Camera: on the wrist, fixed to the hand. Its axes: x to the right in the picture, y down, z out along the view.
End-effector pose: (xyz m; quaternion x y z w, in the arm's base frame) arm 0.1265 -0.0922 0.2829 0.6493 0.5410 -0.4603 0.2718
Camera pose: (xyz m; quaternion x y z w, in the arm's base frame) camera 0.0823 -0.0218 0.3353 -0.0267 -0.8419 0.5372 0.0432
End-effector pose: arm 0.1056 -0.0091 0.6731 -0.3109 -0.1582 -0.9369 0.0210
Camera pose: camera 0.0682 0.0337 0.5930 0.1901 0.2732 0.6619 0.6717
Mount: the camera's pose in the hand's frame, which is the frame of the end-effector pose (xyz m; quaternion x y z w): -0.0145 -0.0685 -0.0689 -0.0616 -0.0843 -0.6981 0.7083
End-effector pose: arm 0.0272 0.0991 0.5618 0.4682 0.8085 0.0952 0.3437
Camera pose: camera -0.0599 0.0615 0.5874 -0.2459 0.8647 -0.1622 0.4069
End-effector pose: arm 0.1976 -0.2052 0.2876 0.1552 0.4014 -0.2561 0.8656
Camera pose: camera 0.1084 -0.2241 0.2511 -0.2452 0.3355 -0.7740 0.4777
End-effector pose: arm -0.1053 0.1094 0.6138 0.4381 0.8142 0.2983 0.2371
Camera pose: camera -0.1818 0.0478 0.6170 -0.2475 0.8442 0.0590 0.4718
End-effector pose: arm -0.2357 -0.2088 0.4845 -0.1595 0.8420 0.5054 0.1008
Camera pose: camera -0.1974 -0.2973 0.4655 -0.6644 0.4454 0.3529 0.4854
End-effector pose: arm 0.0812 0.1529 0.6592 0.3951 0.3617 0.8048 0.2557
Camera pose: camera 0.0413 0.1582 0.5696 0.0794 0.4609 0.3805 0.7978
